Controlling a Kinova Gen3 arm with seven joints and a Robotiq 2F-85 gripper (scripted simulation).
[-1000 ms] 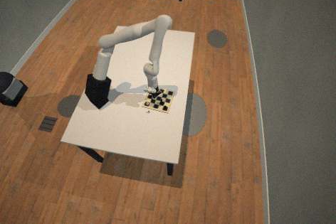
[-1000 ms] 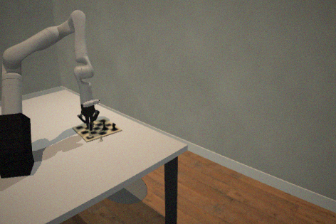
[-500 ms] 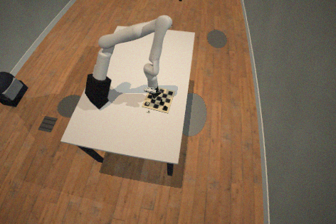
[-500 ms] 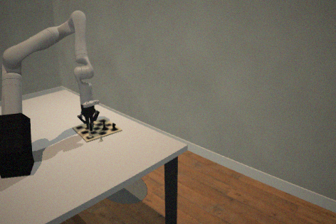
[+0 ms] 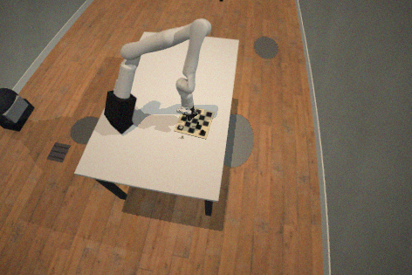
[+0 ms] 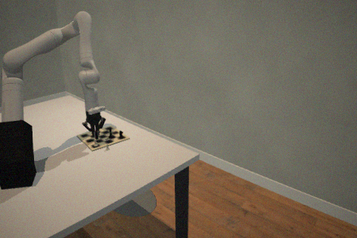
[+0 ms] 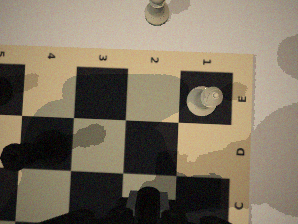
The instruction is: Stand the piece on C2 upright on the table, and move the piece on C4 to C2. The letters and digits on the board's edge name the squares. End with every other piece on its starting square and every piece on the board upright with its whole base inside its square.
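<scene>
Right now the chessboard is 4 cm ahead of my hand and 3 cm below it. Also, from my hand: white piece (8 cm to the right, 3 cm behind, 1 cm below); black knight (12 cm ahead, 7 cm to the right, 1 cm below); dark chess piece (7 cm ahead, 3 cm to the right).
</scene>
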